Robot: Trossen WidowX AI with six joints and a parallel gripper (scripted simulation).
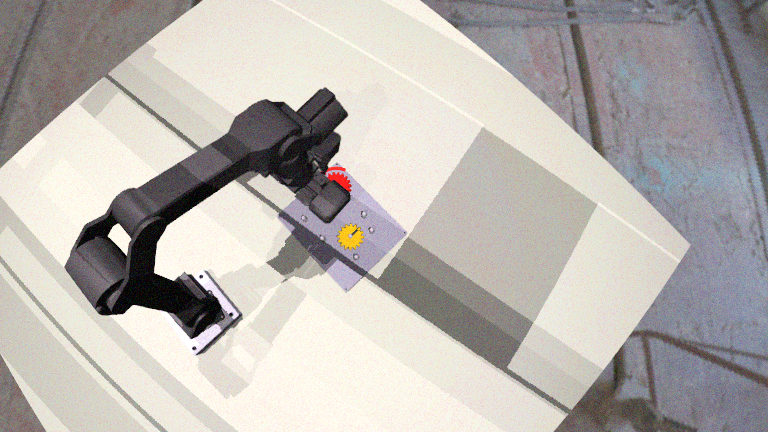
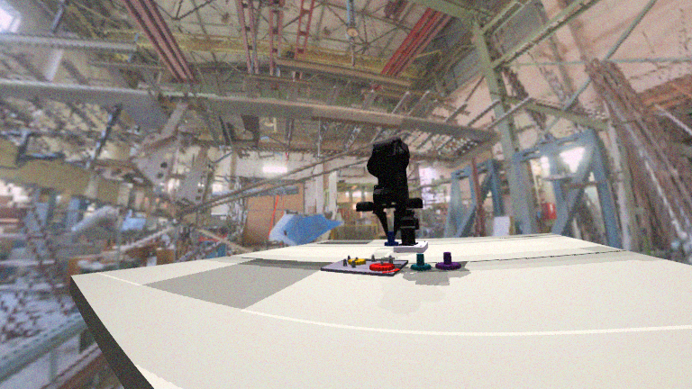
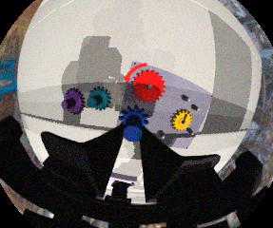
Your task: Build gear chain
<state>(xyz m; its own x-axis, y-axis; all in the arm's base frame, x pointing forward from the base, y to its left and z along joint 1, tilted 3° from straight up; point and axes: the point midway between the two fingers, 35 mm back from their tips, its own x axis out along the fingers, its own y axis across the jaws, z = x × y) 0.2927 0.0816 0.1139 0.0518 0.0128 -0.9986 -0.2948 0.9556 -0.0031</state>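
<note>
My gripper tip is now 50 mm short of the red gear and 70 mm above it. Round my gripper tip: teal gear: 10 mm behind, 80 mm to the left, 70 mm below; blue gear: 10 mm below; yellow gear: 20 mm ahead, 110 mm to the right, 70 mm below.
</note>
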